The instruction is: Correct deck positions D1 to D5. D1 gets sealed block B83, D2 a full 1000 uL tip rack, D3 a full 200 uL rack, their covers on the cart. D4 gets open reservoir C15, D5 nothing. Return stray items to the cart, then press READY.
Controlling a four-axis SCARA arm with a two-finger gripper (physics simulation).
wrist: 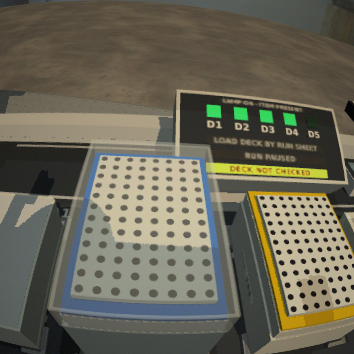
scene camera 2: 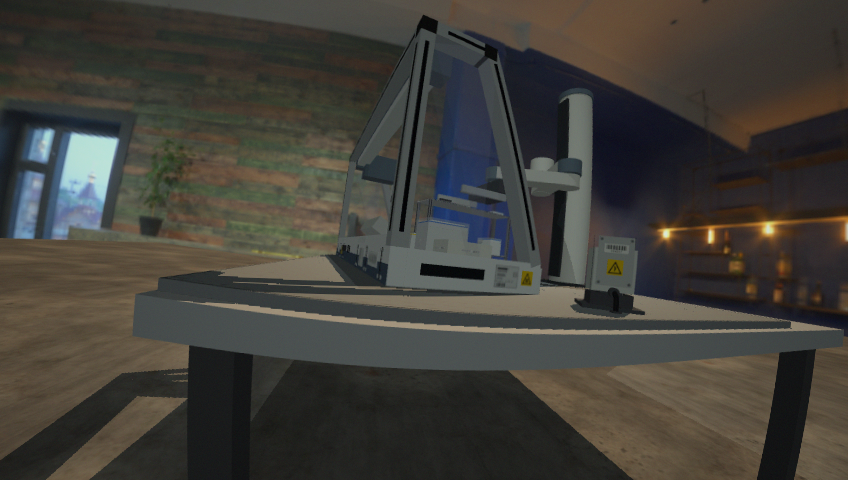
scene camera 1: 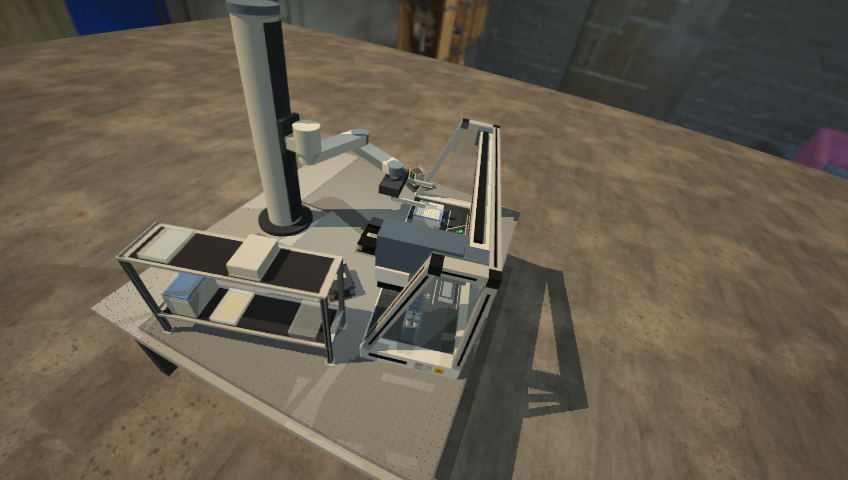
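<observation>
My gripper (scene camera 1: 429, 195) is open and empty, over the end of the deck; its fingers do not show in the wrist view. A blue-edged tip rack (scene camera 1: 428, 212) (wrist: 155, 220) stands under a clear cover. Right of it in the wrist view stands a yellow-edged tip rack (wrist: 305, 250) with no cover visible. A plain grey block (wrist: 22, 270) is partly in view at the left. The status panel (wrist: 260, 135) shows D1 to D4 lamps lit green, D5 dark, and "DECK NOT CHECKED". The cart (scene camera 1: 327, 339) holds a blue-topped rack (scene camera 1: 183, 291) and a pale plate (scene camera 1: 232, 306) below. C15 cannot be identified.
A pale plate (scene camera 1: 166, 243) and a white box (scene camera 1: 252, 256) stand on the cart's top shelf, a grey box (scene camera 1: 306, 321) on the lower one. The slate housing (scene camera 1: 422, 240) and the gantry frame (scene camera 1: 497, 196) (scene camera 2: 410, 148) rise over the deck. The arm's column (scene camera 1: 255, 118) (scene camera 2: 577, 196) stands beside it.
</observation>
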